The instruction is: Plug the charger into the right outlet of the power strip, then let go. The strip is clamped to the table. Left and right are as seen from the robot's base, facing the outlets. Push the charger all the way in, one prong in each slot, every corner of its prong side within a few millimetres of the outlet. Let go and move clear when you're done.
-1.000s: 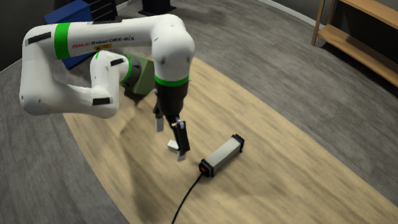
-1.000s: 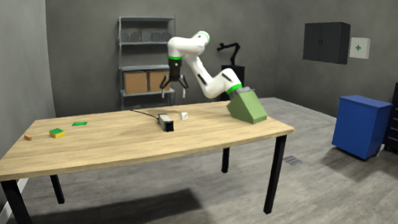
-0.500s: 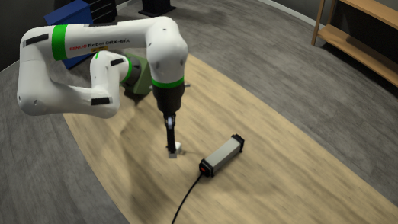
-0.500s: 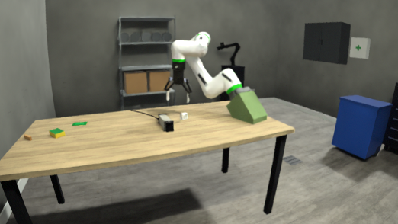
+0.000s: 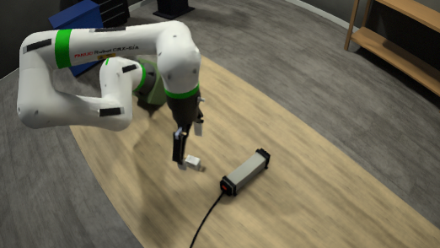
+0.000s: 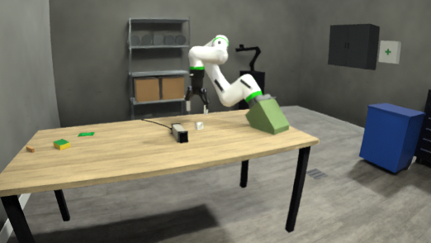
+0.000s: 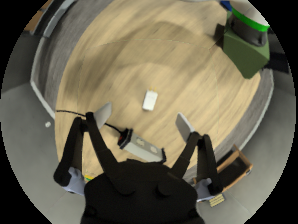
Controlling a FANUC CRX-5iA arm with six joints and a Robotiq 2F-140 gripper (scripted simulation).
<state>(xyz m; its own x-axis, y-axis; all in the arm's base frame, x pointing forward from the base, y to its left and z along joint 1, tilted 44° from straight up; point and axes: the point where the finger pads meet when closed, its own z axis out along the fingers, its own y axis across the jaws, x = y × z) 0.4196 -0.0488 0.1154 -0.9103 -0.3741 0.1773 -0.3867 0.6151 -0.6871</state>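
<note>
The white charger lies 2 cm behind my hand, 1 cm to the left of it and 10 cm below it. The rest, counted from my hand: power strip (17 cm ahead, 9 cm to the left, 9 cm below); yellow-green sponge (85 cm ahead, 5 cm to the right, 10 cm below); flat green piece (70 cm ahead, 21 cm to the right, 12 cm below).
</note>
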